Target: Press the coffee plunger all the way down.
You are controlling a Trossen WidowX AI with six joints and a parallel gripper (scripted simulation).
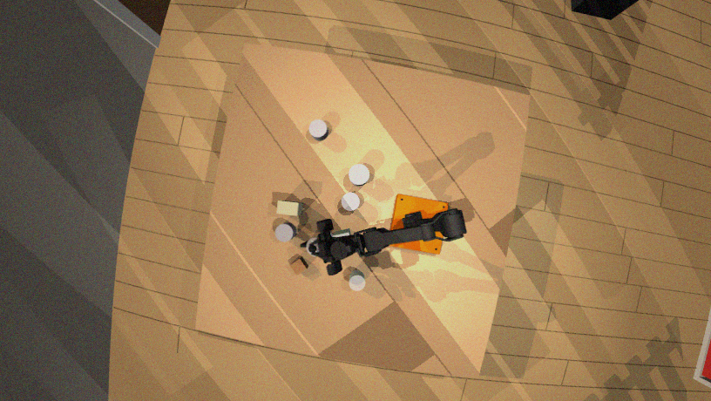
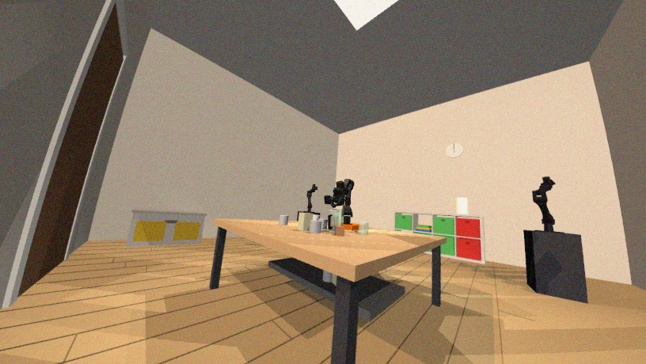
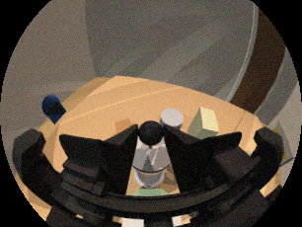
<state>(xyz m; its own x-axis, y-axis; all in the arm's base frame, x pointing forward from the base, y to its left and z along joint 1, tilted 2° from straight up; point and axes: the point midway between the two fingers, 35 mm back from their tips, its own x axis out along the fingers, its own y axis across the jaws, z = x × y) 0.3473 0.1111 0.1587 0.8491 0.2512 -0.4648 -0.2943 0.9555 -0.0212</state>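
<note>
My gripper tip is 10 mm past the coffee press and 90 mm above it. Round my gripper tip: brown cube 60 mm ahead, 100 mm to the left, 150 mm below; then pale green box 110 mm behind, 30 mm to the right, 100 mm below.
</note>
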